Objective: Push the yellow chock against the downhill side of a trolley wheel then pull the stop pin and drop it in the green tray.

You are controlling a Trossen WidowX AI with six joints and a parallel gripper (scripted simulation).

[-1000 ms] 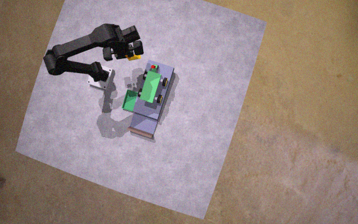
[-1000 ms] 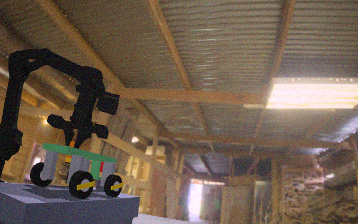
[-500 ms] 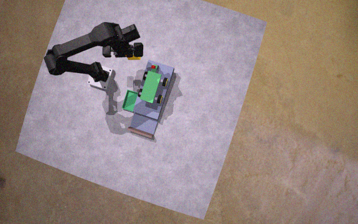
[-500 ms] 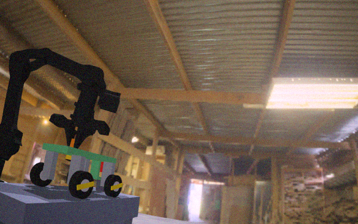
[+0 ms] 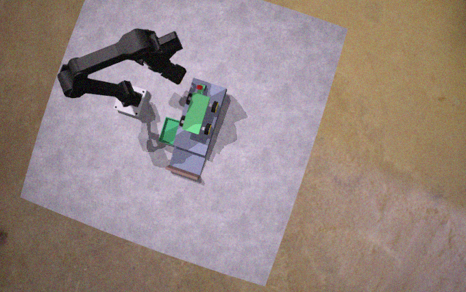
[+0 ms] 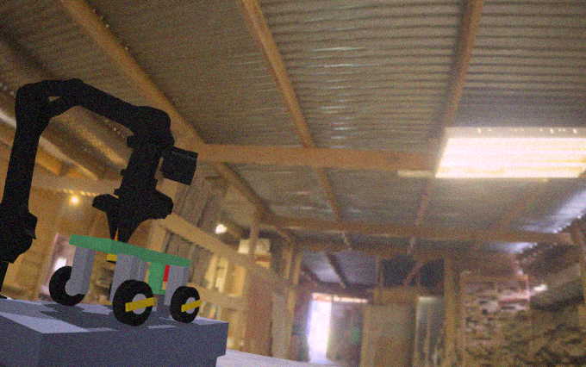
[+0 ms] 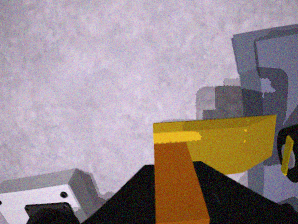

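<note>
The yellow chock is 20 mm ahead of my gripper tip and 10 mm below it. Also, from my gripper tip: trolley (160 mm ahead, 100 mm to the right, 60 mm below); stop pin (140 mm ahead, 50 mm below); green tray (50 mm ahead, 210 mm to the right, 180 mm below).
</note>
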